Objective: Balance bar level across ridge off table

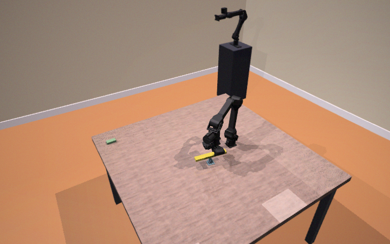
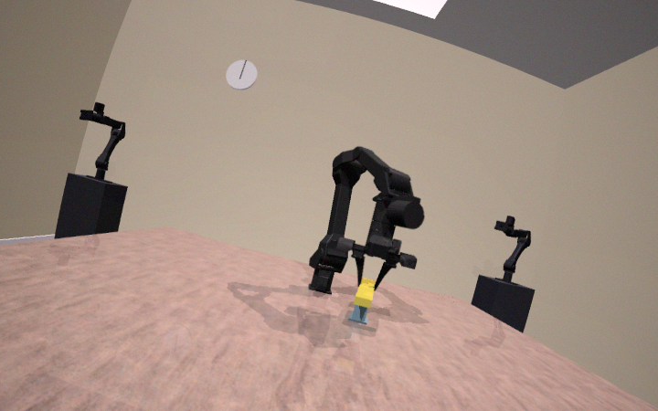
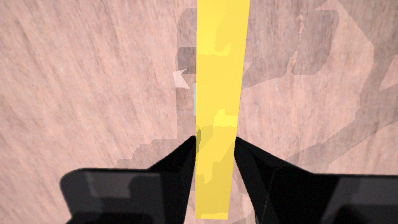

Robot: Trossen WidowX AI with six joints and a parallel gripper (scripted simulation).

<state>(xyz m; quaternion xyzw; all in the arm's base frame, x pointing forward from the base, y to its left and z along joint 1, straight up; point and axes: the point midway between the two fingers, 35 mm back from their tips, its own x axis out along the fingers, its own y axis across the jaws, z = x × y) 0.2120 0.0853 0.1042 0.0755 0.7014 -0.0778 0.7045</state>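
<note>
My gripper tip is now 3 cm short of the bar and 1 cm to the left of it. Also, from my gripper tip: green block 53 cm ahead, 59 cm to the right, 6 cm below.
</note>
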